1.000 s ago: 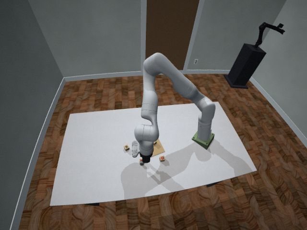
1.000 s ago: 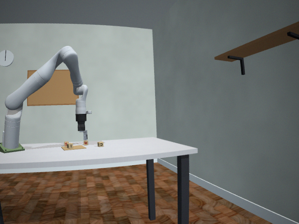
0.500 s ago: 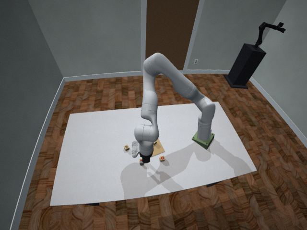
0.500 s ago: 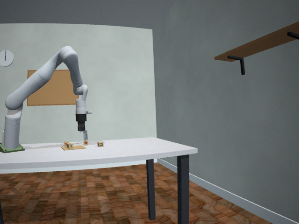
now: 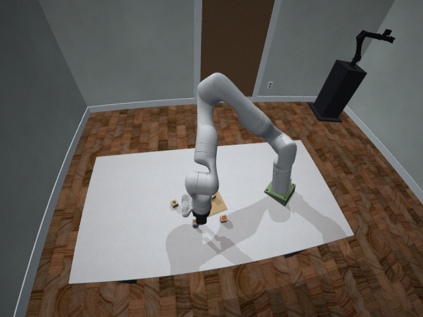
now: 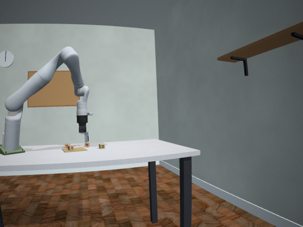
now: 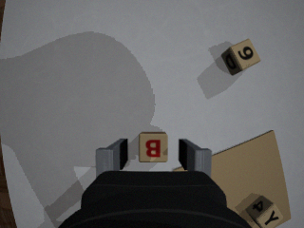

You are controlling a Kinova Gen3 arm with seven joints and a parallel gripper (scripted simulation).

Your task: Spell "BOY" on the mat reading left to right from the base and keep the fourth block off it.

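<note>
Right now the B block is 4 cm below my hand. The rest, counted from my hand: Y block: 9 cm behind, 15 cm to the right, 4 cm below; then tan mat: 7 cm behind, 12 cm to the right, 5 cm below; then O block: 14 cm behind, 2 cm to the right, 4 cm below.
</note>
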